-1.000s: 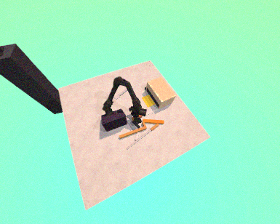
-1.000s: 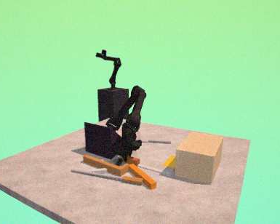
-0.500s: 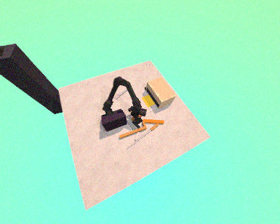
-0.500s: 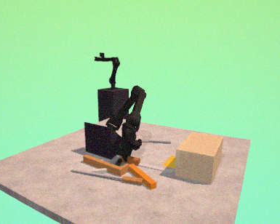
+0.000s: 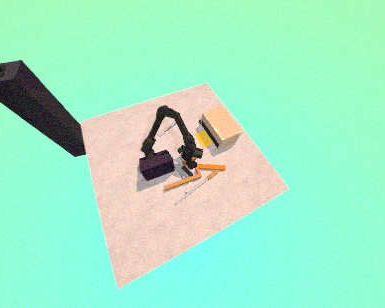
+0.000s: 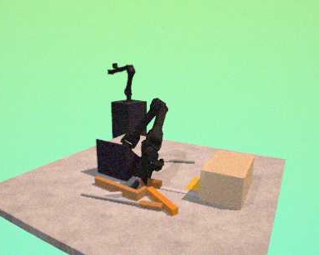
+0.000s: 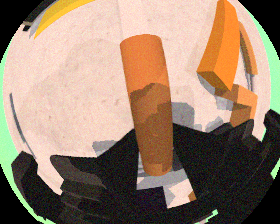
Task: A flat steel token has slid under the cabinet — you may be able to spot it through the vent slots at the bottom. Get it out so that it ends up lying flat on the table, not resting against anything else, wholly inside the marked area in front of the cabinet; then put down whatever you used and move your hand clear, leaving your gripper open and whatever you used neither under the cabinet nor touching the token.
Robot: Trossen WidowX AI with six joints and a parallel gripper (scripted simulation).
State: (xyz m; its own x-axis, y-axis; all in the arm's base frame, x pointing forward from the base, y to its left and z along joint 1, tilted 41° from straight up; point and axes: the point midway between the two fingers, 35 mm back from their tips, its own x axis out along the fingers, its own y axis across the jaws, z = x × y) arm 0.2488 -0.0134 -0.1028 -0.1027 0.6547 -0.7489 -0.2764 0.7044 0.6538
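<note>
My gripper tip is now 40 mm past the dark-handled tool and 40 mm to the left of it. The rest, counted from my gripper tip: orange bar: 160 mm ahead, 90 mm to the right.
</note>
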